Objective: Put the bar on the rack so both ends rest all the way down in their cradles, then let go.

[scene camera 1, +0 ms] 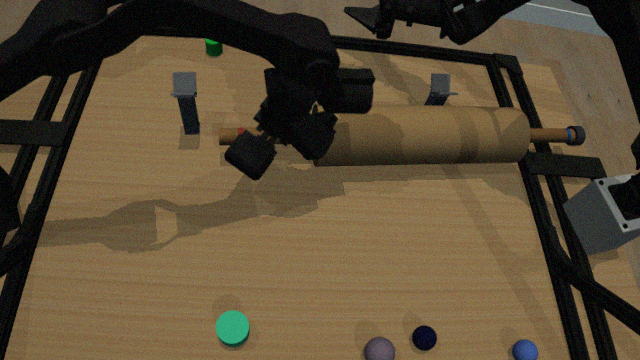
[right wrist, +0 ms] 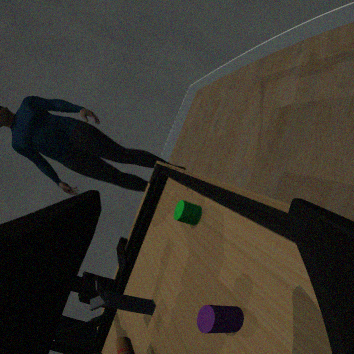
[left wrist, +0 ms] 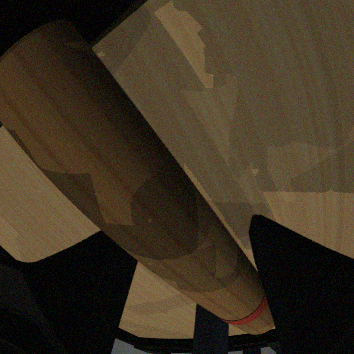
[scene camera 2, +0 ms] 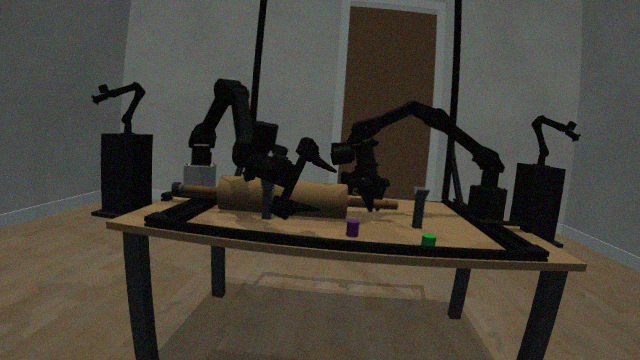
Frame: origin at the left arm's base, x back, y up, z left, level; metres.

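Where they show: left gripper, fingertip midpoint: [scene camera 1: 262,141] [left wrist: 197,223] [scene camera 2: 374,211]; right gripper, fingertip midpoint: [right wrist: 198,205] [scene camera 2: 327,190]; left arm's base at its link origin: [right wrist: 81,285] [scene camera 2: 489,187]; right arm's base at its link origin: [scene camera 1: 629,200] [scene camera 2: 200,164].
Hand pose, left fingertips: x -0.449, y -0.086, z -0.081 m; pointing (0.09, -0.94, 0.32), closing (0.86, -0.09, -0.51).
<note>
Things, the pixels of their top centre, and the offset from my left fingertips.
- rack's left post at its top centre: [scene camera 1: 185,92] [right wrist: 104,297] [scene camera 2: 420,195] dx +0.090, dy +0.067, dz +0.100 m
- right post at its top centre: [scene camera 1: 445,82] [scene camera 2: 268,177] dx -0.313, dy +0.090, dz -0.080 m
- green cylinder at its top centre: [right wrist: 178,209] [scene camera 1: 213,38] [scene camera 2: 429,235] dx -0.026, dy +0.004, dz +0.272 m
- purple cylinder at its top centre: [right wrist: 204,318] [scene camera 2: 353,221] dx -0.149, dy +0.009, dz +0.121 m
- teal disc at its top centre: [scene camera 1: 232,326] dx +0.176, dy +0.003, dz -0.253 m
- mauve ball at its top centre: [scene camera 1: 383,350] dx +0.017, dy +0.014, dz -0.383 m
- dark ball at its top centre: [scene camera 1: 428,335] dx -0.053, dy +0.006, dz -0.401 m
- blue ball at its top centre: [scene camera 1: 532,350] dx -0.177, dy +0.008, dz -0.505 m
The bar [scene camera 1: 425,135] [scene camera 2: 325,200] [left wrist: 60,85] is a thick tan roll with thin brown ends, a red band at one end, a blue band and dark cap at the other. It lies low, beside the rack's left post [scene camera 1: 190,117] [left wrist: 211,327] and right post [scene camera 1: 440,86] in scene camera 1, outside both cradles. My left gripper [scene camera 1: 281,149] [scene camera 2: 371,205] [left wrist: 196,223] is shut on the bar's thin red-banded end; a finger lies against each side. My right gripper [scene camera 2: 325,190] [right wrist: 198,205] is open and empty, beyond the roll from scene camera 1.
A green cylinder [scene camera 1: 214,47] [scene camera 2: 428,240] [right wrist: 188,213] and a purple cylinder [scene camera 2: 352,228] [right wrist: 220,319] stand on the rack side. A teal disc [scene camera 1: 232,327], a mauve ball [scene camera 1: 379,349], a dark ball [scene camera 1: 424,337] and a blue ball [scene camera 1: 525,350] lie near scene camera 1's lower edge. Black rails border the table.
</note>
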